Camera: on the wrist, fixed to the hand. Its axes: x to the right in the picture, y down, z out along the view.
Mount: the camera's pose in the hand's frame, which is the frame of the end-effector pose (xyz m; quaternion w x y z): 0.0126 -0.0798 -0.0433 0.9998 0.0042 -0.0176 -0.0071
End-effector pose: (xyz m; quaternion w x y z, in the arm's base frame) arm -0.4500 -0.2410 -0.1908 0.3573 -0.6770 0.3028 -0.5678
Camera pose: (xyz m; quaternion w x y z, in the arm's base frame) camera -0.4902 -0.2125 -0.1135 0.3614 -0.6875 0.2893 -0.5596
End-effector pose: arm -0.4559 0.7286 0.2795 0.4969 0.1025 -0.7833 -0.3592
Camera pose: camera -0.4408 0.6446 0.2461 0.4800 0.1038 -0.7927 -0.3612
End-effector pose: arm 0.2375 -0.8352 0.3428 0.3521 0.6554 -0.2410 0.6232
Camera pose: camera 0.2711 -0.7499 0.3413 0.3495 0.6694 -0.2399 0.6101
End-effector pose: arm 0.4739 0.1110 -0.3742 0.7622 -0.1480 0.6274 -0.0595
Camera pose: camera 0.4419 0.0252 -0.3694 0.7733 -0.1503 0.6126 -0.0649
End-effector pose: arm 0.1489 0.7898 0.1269 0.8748 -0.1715 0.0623 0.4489
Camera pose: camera 0.2226 0.7411 0.1026 0.8796 -0.1603 0.0476 0.4453
